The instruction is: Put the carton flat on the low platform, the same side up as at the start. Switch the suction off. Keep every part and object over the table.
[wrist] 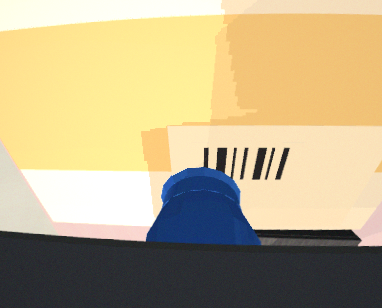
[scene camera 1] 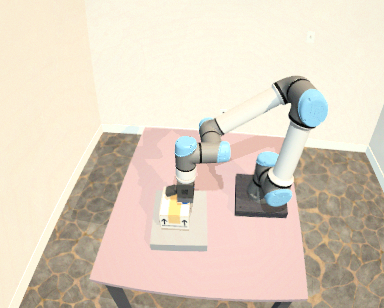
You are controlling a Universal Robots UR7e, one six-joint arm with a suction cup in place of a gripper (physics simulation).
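Where they show: hand, its tool point: (wrist: 200,186) (scene camera 1: 186,203); arm's base, origin of its link: (scene camera 1: 261,192).
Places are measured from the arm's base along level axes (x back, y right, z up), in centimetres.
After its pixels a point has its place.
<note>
The white carton (scene camera 1: 174,214) {x -39.2, y -26.9, z 12.9 cm} (wrist: 100,95) {x -40.0, y -22.7, z 12.8 cm} has a yellow tape band and a barcode label on top, and arrows pointing up on its front side. It is upright and level over the low grey platform (scene camera 1: 198,235) {x -29.4, y -28.0, z 0.8 cm}, towards its back left part. Whether its underside touches the platform cannot be told. My suction gripper (scene camera 1: 185,202) {x -35.3, y -19.3, z 11.6 cm} (wrist: 201,181) has its blue cup against the carton's top, beside the barcode, and holds the carton. The dark gripper body hides the back right part of the carton's top in the scene view.
The pink table (scene camera 1: 245,255) {x -8.8, y -34.7, z -3.9 cm} carries the platform left of centre. The arm's dark base plate (scene camera 1: 245,207) {x -8.7, y -10.1, z 0.1 cm} stands to the right of the platform. The upper arm and forearm reach over the back of the table. The table's front edge lies beyond the platform's front.
</note>
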